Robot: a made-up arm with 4 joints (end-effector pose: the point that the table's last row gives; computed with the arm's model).
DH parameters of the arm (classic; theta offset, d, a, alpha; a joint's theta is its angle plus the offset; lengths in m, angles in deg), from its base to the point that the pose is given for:
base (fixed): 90 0.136 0 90
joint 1: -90 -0.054 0.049 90
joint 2: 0 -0.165 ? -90
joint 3: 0 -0.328 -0.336 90
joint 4: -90 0.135 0.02 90
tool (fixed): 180 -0.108 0 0
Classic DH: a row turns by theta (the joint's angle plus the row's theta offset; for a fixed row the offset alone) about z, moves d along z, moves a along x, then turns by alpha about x.
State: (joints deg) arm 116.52 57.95 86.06 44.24
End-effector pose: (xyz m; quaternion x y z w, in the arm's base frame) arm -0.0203 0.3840 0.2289 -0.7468 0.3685 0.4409 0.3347
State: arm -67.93 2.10 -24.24 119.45
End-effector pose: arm -0.2892 0.3028 0.0489 -0.3572 -0.6075 0.6255 0.3349
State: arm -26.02 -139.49 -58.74 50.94
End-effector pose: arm 0.2434 0.2784 -0.0020 -0.0970 0.7027 0.3389 0.6180
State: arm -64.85 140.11 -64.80 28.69
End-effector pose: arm 0.0868 -0.1716 -0.2949 0.2990 0.9467 -0.0769 0.0923
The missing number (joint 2, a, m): 0.089
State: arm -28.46 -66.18 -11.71 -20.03
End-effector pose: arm -0.0491 0.2495 0.4247 -0.2695 0.6687 -0.1283 0.6809
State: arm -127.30 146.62 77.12 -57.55
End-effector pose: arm 0.3902 -0.0318 0.3520 -0.5574 0.3028 0.7620 0.1305
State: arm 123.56 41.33 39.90 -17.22
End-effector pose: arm -0.3437 0.2954 0.2219 0.9507 -0.2398 -0.0941 0.1724
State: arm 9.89 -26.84 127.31 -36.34
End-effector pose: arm -0.5782 0.0699 -0.0356 0.9223 0.2252 0.0940 0.2996
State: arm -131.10 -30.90 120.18 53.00
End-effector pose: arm -0.4432 -0.1628 0.2615 -0.1787 -0.5670 -0.1528 0.7894
